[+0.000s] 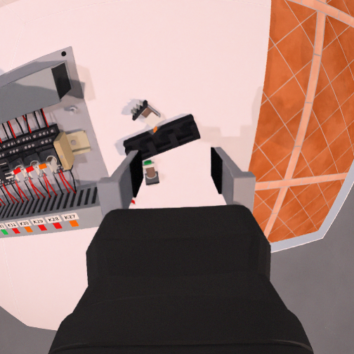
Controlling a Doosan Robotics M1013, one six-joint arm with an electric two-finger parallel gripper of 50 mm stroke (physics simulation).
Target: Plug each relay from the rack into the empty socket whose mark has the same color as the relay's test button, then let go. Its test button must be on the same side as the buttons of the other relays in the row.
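Note:
My gripper [176, 162] is open, with no thing between its fingers. The black rack [162, 136] lies slanted on the table, beyond the fingertips. A relay with an orange button [149, 116] lies tilted against the rack's far side, its pins facing up-left. A relay with a green button [151, 172] is on the near side of the rack, just right of the left finger. A small red bit [133, 202] shows at the left finger's base; the rest is hidden. In the socket row at left, seated relays show red and orange buttons; a dark socket [6, 171] at the left edge looks empty.
The grey panel [90, 172] at left carries a large grey box [32, 92], a beige end block [64, 150], red and black wires and a slotted duct [55, 204]. Labels K27 to K31 have coloured marks. The table's right edge borders an orange tiled floor [295, 120].

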